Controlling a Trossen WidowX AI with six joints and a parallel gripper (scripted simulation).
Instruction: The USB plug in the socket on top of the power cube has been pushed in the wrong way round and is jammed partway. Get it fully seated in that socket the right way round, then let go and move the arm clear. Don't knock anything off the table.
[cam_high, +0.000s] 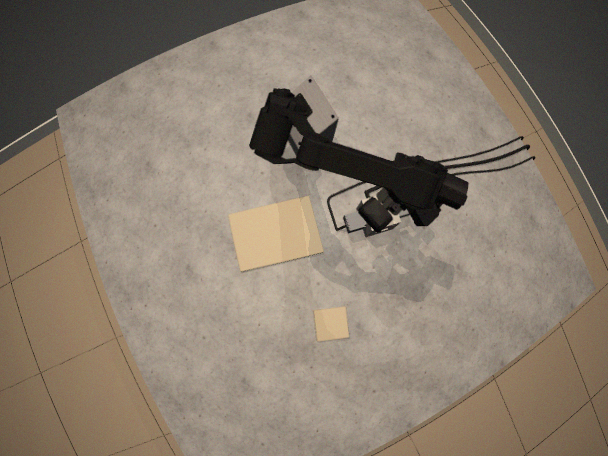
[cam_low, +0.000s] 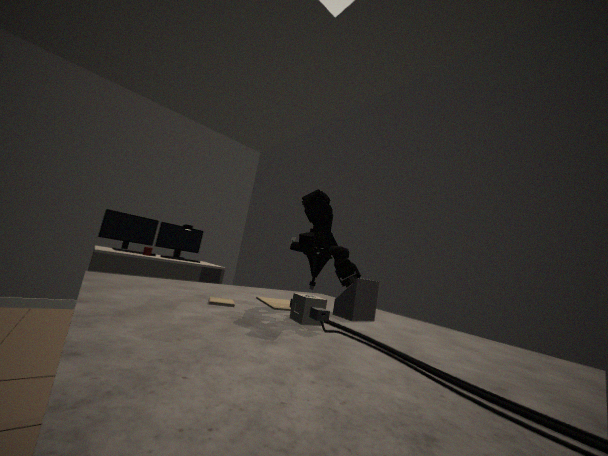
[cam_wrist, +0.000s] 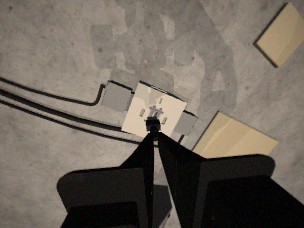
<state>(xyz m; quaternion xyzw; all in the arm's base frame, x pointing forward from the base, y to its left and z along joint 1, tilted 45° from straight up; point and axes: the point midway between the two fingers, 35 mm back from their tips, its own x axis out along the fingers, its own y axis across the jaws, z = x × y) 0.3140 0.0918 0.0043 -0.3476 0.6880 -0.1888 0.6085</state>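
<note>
The dark USB plug is 20 mm below my gripper tip. Also, from my gripper tip: USB socket 70 mm below; large tan pad 80 mm behind, 240 mm to the right, 130 mm below; tan square 180 mm ahead, 220 mm to the right, 130 mm below.
</note>
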